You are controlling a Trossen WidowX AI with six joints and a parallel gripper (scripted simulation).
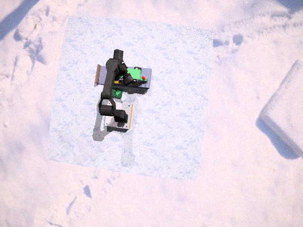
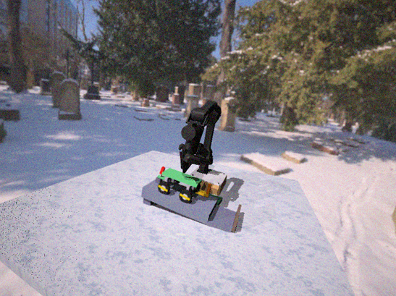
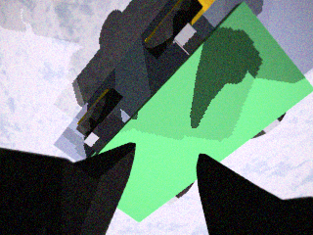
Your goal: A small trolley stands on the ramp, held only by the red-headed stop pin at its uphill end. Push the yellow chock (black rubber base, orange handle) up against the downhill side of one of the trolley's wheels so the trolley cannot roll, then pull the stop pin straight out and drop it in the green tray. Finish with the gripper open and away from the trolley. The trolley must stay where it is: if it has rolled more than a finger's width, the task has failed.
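The stop pin is 20 mm behind my gripper tip, 120 mm to the right of it and 50 mm below it. Round my gripper tip: grey ramp: 10 mm ahead, 130 mm below; yellow chock: 40 mm behind, 100 mm to the left, 90 mm below; green trolley: 10 mm ahead, 60 mm below.
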